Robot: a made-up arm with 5 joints.
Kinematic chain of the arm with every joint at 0, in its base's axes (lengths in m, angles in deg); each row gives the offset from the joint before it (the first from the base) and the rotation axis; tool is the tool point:
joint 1: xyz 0 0 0.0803 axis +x
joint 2: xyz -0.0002 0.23 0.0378 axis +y
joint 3: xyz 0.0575 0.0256 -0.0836 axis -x
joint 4: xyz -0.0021 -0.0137 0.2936 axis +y
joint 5: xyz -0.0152 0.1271 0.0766 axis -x
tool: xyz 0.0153 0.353 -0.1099
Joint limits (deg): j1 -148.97..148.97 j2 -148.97..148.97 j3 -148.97..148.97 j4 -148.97..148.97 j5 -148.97..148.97
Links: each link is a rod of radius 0.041 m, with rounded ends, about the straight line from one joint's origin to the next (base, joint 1, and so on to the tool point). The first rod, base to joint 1, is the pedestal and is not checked.
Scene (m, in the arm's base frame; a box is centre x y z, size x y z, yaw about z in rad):
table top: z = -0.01
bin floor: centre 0.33 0.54 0 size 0.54 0.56 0.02 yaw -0.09
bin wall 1: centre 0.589 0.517 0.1 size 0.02 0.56 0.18 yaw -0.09
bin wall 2: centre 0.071 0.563 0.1 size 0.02 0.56 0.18 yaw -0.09
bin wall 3: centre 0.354 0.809 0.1 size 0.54 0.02 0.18 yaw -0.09
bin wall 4: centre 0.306 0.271 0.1 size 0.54 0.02 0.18 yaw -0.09
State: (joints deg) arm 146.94 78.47 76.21 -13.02 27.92
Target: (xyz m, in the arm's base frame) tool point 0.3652 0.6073 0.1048
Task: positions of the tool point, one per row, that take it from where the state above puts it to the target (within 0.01 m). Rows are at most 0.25 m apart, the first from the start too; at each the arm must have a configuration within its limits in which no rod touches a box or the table.
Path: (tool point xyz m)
1: -0.3781 -0.1621 0.5569
2: -0.3392 0.0110 0.6250
3: -0.2731 0.1981 0.6394
4: -0.1801 0.3763 0.5968
5: -0.0631 0.5221 0.5030
6: 0.0724 0.6156 0.3737
7: 0.2185 0.6445 0.2320
8: 0.3652 0.6073 0.1048

